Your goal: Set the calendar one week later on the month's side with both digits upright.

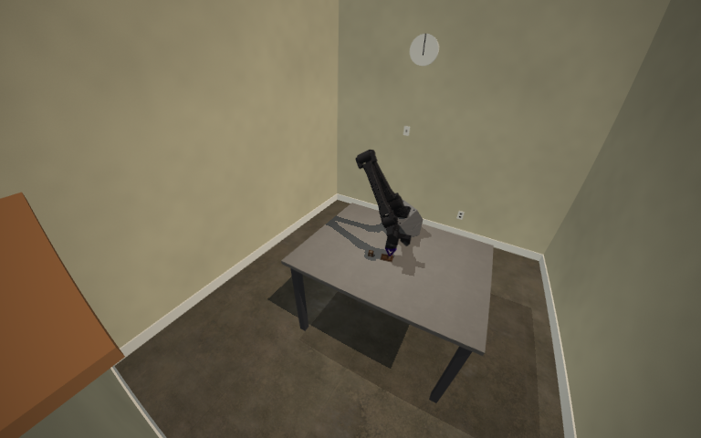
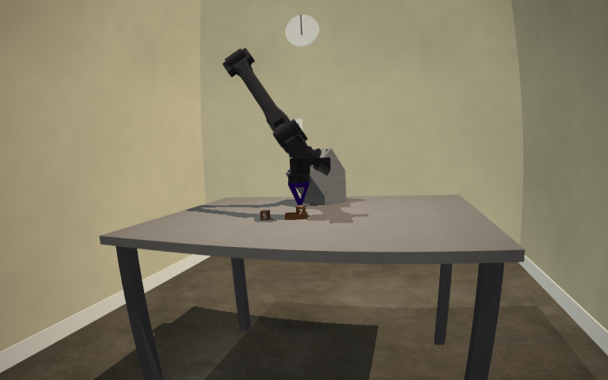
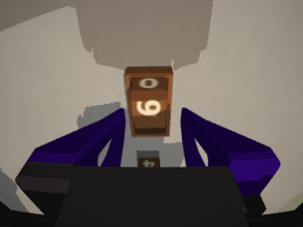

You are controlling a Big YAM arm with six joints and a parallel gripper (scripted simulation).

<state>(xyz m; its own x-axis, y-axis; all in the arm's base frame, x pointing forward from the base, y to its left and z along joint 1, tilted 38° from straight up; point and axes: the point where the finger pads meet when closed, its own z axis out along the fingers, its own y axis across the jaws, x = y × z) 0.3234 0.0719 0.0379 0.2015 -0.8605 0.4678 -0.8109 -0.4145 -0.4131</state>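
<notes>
Now: the brown tray 2 cm to the right of my hand and 5 cm below it.
</notes>
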